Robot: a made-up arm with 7 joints.
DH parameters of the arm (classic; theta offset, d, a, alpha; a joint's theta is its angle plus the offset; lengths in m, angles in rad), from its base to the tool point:
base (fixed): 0 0.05 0 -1.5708
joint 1: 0 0.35 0.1 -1.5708
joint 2: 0 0.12 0.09 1.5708
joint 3: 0 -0.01 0.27 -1.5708
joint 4: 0 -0.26 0.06 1.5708
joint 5: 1.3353 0 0.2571 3.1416
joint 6: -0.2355 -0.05 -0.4 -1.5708
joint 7: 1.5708 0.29 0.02 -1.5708
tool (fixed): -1.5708 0.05 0 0
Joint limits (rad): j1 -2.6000..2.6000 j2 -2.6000..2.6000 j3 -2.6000..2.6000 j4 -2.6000..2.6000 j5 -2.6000..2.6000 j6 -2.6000..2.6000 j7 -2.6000..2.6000
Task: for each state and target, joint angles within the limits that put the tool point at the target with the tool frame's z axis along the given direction. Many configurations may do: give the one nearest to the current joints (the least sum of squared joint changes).
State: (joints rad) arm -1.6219 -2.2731 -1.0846 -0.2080 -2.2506 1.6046 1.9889
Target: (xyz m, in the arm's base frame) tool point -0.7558 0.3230 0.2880 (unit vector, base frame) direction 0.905 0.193 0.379
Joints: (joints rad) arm -1.5385 -1.9201 -1.3751 0.1611 -2.5957 2.3837 2.5195
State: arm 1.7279 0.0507 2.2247 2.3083 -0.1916 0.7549 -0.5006
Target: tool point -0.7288 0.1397 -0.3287 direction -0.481 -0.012 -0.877
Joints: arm 1.6408 0.4362 2.1275 1.5670 0.7120 1.0958 0.0811
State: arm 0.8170 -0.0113 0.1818 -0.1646 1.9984 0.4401 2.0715
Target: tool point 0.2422 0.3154 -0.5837 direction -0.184 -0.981 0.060
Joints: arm 0.7791 0.2932 0.4205 -0.6421 1.9110 0.4048 2.0703
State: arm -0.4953 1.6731 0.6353 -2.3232 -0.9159 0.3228 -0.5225
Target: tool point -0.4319 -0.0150 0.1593 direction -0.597 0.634 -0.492
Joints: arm -0.8871 1.9855 0.2544 -2.1143 -1.3364 0.1160 -0.8500
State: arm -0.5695 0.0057 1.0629 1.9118 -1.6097 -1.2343 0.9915
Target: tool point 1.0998 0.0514 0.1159 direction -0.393 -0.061 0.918
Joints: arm -0.1436 -0.1725 1.1732 1.5114 -1.4553 -1.1356 1.4335
